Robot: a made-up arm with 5 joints. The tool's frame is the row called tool.
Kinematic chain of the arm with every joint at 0, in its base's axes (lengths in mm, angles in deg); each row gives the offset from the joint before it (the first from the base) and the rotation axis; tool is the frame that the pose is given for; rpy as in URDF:
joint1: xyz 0 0 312.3 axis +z
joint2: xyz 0 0 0 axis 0 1 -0.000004
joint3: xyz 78.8 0 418.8 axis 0 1 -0.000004
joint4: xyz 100.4 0 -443.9 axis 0 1 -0.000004
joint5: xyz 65.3 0 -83.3 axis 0 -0.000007 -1
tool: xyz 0 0 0 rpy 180 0 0
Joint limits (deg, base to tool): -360..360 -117.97..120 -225..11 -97..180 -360..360
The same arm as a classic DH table. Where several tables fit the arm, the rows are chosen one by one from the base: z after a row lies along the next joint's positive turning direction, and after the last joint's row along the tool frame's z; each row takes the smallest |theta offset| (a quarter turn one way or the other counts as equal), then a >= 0, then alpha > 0; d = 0 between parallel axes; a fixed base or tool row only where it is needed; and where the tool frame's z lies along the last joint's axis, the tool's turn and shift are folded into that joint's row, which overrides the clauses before.
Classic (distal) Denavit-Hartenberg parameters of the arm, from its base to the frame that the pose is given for. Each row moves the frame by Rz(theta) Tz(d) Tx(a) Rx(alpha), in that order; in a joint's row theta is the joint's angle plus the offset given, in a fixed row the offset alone. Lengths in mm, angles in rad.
joint1: a 0  alpha -1.5708  d 312.3  theta0 0
joint2: a 426.1  alpha 0  d 0  theta0 -1.3848
joint3: a -455.1  alpha 0  d 0  theta0 -0.4084
joint4: a -65.3  alpha 1.5708  d 0  theta0 -1.3484
joint5: a 0  alpha 0  d 83.3  theta0 3.1416
Joint limits (rad, base to tool): -6.2832..6.2832 -2.059..2.0944 -3.927..0.192 -1.693..3.1416 -6.2832..6.2832

